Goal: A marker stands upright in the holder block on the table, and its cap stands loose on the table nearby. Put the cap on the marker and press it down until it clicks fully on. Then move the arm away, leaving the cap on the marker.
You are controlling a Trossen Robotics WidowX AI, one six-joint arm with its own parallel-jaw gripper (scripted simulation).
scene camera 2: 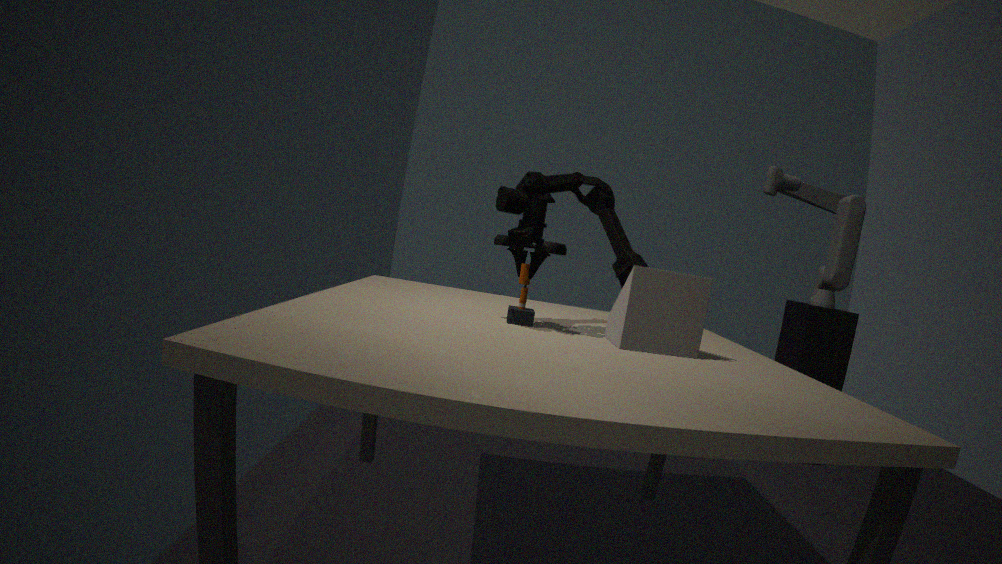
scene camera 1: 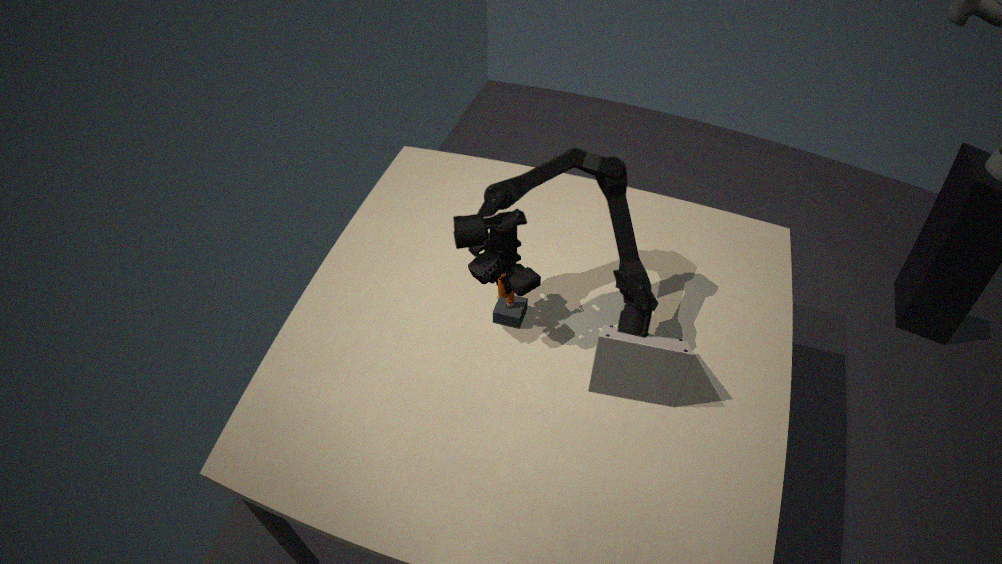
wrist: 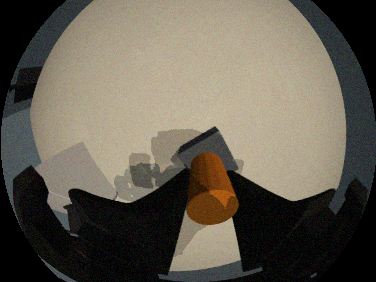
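Gripper carrying an orange marker cap.
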